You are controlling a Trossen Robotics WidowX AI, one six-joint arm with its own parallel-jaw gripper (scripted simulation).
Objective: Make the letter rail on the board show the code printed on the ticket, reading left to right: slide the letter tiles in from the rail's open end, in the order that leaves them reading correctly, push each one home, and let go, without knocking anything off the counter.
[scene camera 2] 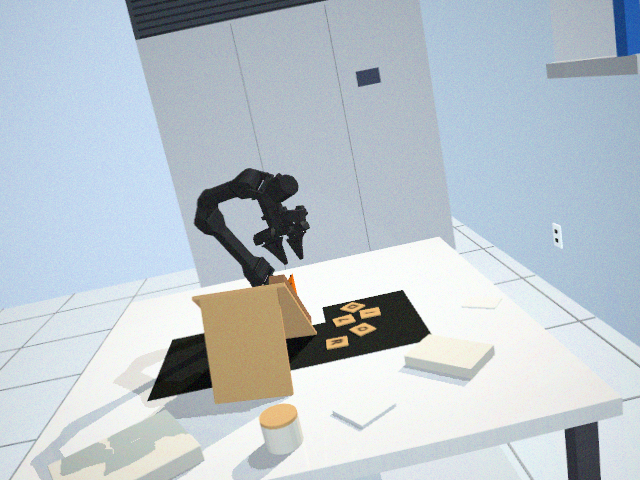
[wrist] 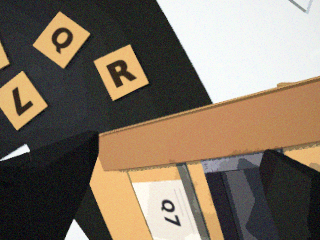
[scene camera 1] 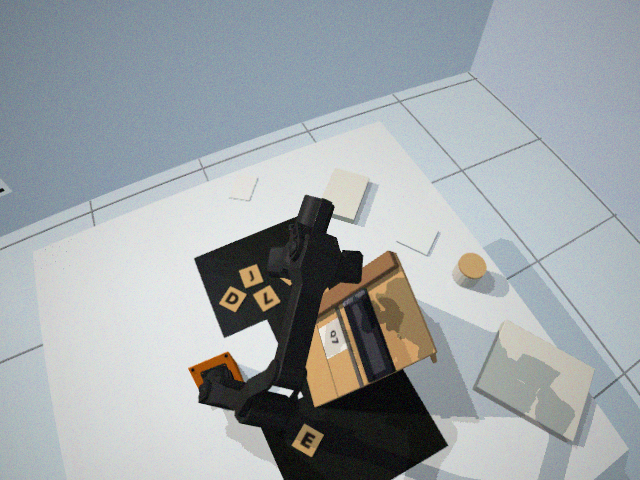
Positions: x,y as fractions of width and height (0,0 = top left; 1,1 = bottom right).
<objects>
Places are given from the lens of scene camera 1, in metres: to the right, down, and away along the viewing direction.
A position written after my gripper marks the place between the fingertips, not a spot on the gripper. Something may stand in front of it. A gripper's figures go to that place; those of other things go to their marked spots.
my gripper (scene camera 1: 0.51,0.56): 0.01, 0.07, 0.86
cork-lidded jar (scene camera 1: 0.74,0.56): 0.42, 0.08, 1.08
white ticket (scene camera 1: 0.52,0.70): 0.03, 0.23, 0.96
The marked spots on the cork-lidded jar and the white ticket are 0.43 m apart.
</objects>
